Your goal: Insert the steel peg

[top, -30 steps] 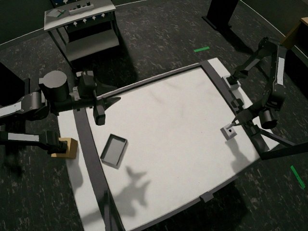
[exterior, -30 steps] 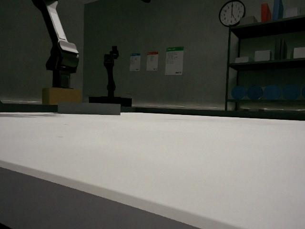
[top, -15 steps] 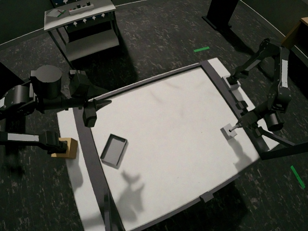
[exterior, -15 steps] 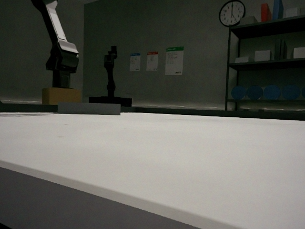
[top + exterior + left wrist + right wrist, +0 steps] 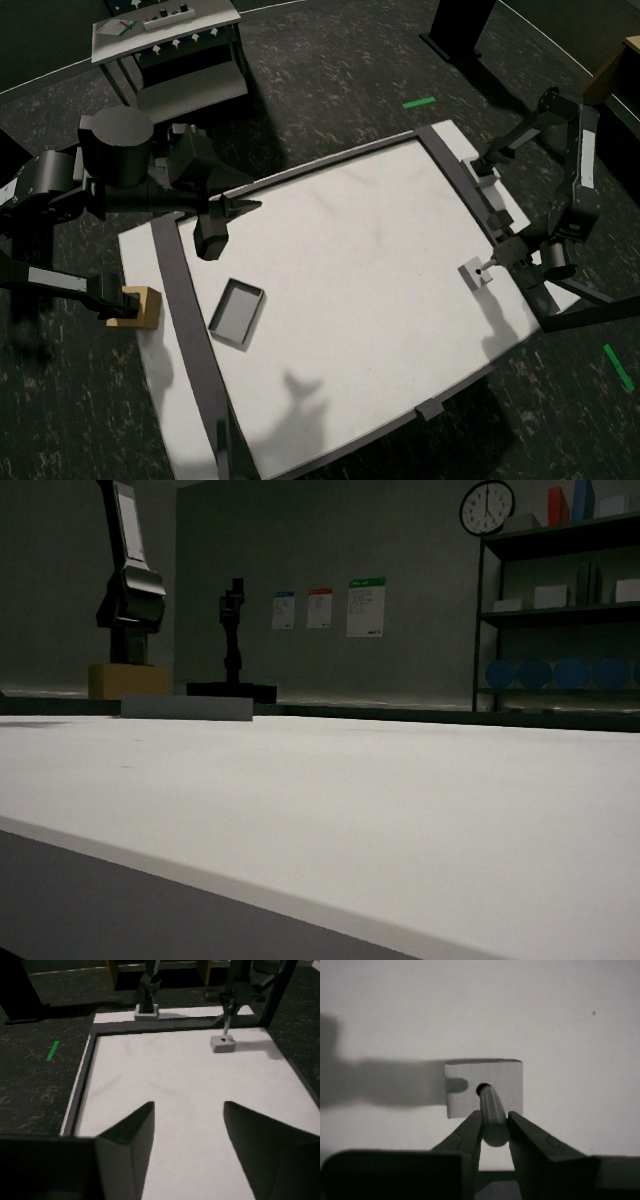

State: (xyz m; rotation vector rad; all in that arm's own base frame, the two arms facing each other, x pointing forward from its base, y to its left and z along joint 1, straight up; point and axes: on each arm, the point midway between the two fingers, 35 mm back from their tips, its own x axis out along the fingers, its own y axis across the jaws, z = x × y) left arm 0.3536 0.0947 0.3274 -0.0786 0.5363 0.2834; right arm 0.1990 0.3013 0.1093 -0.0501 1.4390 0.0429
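My right hand is 5 cm above the steel peg. Also, from my right hand: shallow grey tray (63 cm to the left, 18 cm ahead, 15 cm below); then grey block (13 cm below).
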